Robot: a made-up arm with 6 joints. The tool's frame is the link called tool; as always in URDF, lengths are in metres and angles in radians.
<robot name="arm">
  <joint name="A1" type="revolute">
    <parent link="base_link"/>
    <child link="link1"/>
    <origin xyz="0 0 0.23" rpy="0 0 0"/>
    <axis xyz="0 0 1"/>
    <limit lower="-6.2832" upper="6.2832" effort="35" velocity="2.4"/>
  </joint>
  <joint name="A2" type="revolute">
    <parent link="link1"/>
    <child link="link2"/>
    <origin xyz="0 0.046 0" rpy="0 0 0"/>
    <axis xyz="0 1 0"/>
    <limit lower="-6.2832" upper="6.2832" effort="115" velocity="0.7"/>
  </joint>
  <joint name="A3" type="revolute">
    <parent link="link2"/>
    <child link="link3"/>
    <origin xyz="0 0 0.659" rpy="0 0 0"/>
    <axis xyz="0 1 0"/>
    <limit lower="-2.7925" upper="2.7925" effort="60" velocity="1.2"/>
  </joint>
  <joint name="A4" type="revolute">
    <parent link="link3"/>
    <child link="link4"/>
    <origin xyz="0 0 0.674" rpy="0 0 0"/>
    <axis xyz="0 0 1"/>
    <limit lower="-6.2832" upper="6.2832" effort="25" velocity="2.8"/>
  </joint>
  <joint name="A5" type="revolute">
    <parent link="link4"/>
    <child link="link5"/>
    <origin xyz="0 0 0" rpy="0 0 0"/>
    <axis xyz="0 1 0"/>
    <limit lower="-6.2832" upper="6.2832" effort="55" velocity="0.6"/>
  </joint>
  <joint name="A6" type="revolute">
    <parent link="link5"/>
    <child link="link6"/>
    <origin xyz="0 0 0.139" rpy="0 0 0"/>
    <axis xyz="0 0 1"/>
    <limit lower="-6.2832" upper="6.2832" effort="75" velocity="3"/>
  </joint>
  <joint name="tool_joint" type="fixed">
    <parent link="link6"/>
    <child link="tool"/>
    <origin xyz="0 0 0" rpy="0 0 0"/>
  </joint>
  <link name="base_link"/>
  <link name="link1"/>
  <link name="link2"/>
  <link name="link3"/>
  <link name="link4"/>
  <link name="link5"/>
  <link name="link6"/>
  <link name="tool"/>
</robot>
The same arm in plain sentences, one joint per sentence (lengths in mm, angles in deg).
The arm has six revolute joints in a row. What follows holds with every joint at zero, and every direction is one of the base frame's. The first joint lies 230 mm along +z from the base frame's origin and turns about +z, from -360 to 360 deg. The second joint lies 46 mm along +y from the first joint and turns about +y, from -360 to 360 deg. The third joint lies 659 mm along +z from the second joint and turns about +y, from -160 to 160 deg. The fourth joint lies 674 mm along +z from the third joint and turns about +z, from -360 to 360 deg. The fifth joint lies at the same point as the fourth joint and turns about +y, from -360 to 360 deg. The sixth joint lies 139 mm along +z from the fifth joint and turns about +z, from -360 to 360 deg. The tool frame, which is the frame that the pose is given for, lies at the same point as the sixth joint; its axes are parallel to the base frame's.
